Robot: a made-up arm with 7 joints.
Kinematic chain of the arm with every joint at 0, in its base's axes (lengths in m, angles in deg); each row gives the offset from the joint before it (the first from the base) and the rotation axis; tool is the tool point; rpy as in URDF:
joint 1: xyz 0 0 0.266 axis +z
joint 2: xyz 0 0 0 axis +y
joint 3: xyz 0 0 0.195 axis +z
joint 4: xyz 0.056 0 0 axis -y
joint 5: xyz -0.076 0 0.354 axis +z
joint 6: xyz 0 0 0 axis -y
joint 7: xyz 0.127 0 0 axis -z
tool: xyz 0 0 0 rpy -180 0 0
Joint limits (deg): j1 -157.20..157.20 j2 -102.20..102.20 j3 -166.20..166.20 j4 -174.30..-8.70 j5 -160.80..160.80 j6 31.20..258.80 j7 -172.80..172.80
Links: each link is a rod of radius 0.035 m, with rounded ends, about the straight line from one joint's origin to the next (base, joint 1, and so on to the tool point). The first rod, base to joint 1, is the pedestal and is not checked.
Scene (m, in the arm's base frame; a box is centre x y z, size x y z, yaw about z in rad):
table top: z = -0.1
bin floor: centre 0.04 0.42 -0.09 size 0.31 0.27 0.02 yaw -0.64
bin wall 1: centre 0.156 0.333 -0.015 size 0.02 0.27 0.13 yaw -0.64
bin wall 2: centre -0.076 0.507 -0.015 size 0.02 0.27 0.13 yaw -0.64
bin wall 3: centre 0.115 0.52 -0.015 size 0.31 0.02 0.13 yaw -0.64
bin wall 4: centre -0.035 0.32 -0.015 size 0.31 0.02 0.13 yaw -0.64
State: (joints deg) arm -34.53 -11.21 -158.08 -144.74 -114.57 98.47 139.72
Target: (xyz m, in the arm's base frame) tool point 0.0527 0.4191 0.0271
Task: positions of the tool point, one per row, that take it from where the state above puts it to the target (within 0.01 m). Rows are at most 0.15 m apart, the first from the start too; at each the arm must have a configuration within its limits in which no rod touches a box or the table.
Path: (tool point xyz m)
1: -0.3339 0.1639 0.0646
2: -0.2774 0.2707 0.0894
3: -0.1875 0.3550 0.1167
4: -0.0735 0.4066 0.1464
5: 0.0527 0.4191 0.1780
6: 0.0536 0.4253 0.1308
7: 0.0538 0.4256 0.0801
8: 0.0527 0.4191 0.0271

